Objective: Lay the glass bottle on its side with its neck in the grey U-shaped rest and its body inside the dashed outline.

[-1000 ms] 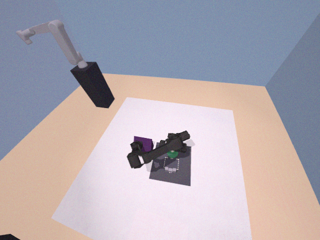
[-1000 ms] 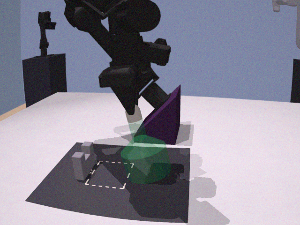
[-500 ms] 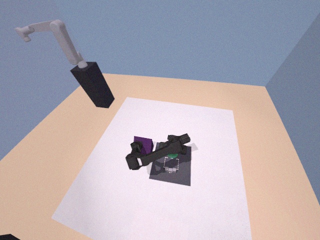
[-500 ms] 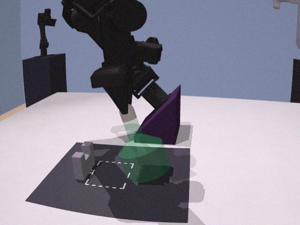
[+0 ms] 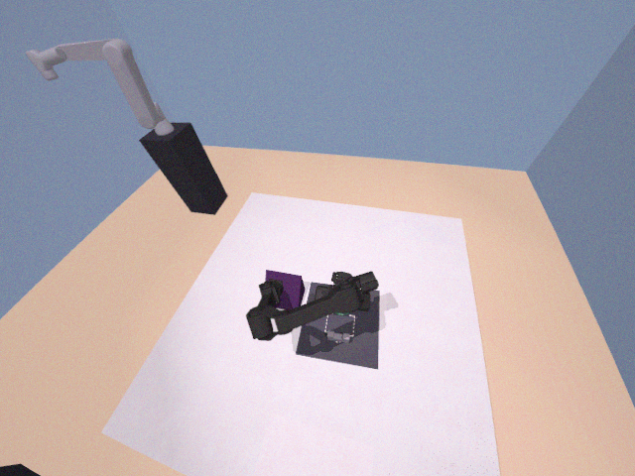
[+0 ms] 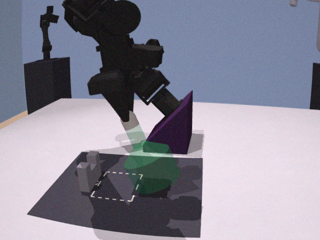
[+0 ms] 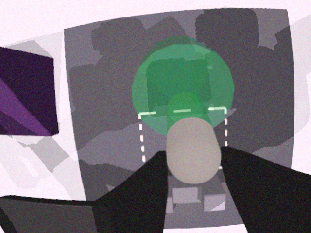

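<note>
Right now the green glass bottle is 20 mm to the left of my gripper tip and 50 mm below it. From my gripper tip the other things lie so: dark mat 20 mm to the right, 150 mm below.
</note>
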